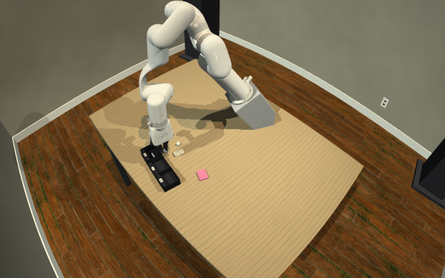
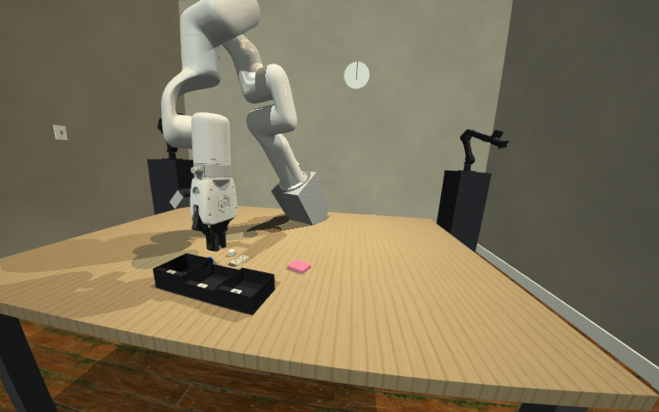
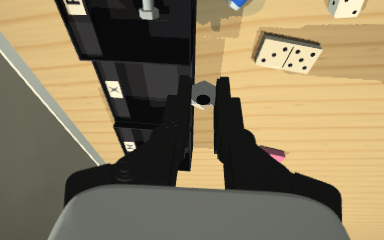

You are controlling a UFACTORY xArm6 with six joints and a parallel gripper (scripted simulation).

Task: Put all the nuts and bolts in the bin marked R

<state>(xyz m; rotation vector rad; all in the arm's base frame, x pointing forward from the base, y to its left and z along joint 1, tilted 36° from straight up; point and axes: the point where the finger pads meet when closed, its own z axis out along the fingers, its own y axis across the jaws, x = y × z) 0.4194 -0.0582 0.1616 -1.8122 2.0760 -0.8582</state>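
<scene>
The white bolt lies 80 mm below my hand, 50 mm to the right of it and 40 mm ahead of it. Also, from my hand: grey hex nut 20 mm below; black bin marked R 70 mm below, 60 mm ahead, 20 mm to the left; blue battery 80 mm below, 50 mm to the right, 40 mm behind.
</scene>
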